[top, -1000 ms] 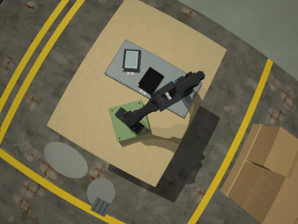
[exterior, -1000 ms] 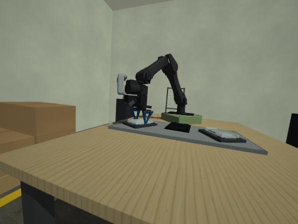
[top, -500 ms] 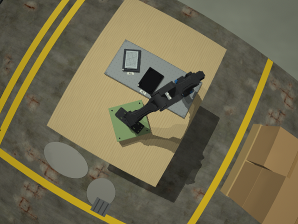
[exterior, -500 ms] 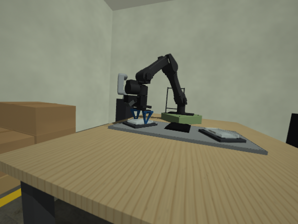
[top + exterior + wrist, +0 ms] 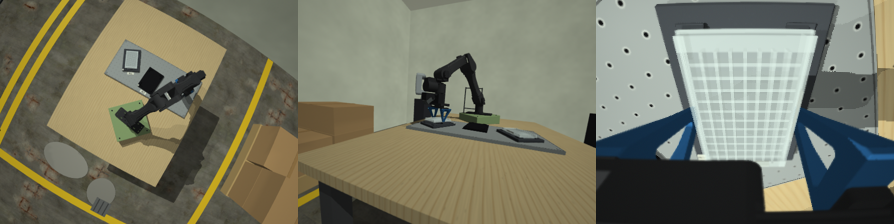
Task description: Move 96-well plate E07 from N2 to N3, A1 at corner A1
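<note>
Right now the black nest N2 is 3 cm below my hand. Also, from my hand: black nest N3: 20 cm to the left, 10 cm behind, 3 cm below; N2 label: 9 cm behind, 3 cm to the left, 3 cm below; N1 label: 34 cm to the left, 15 cm behind, 3 cm below.
</note>
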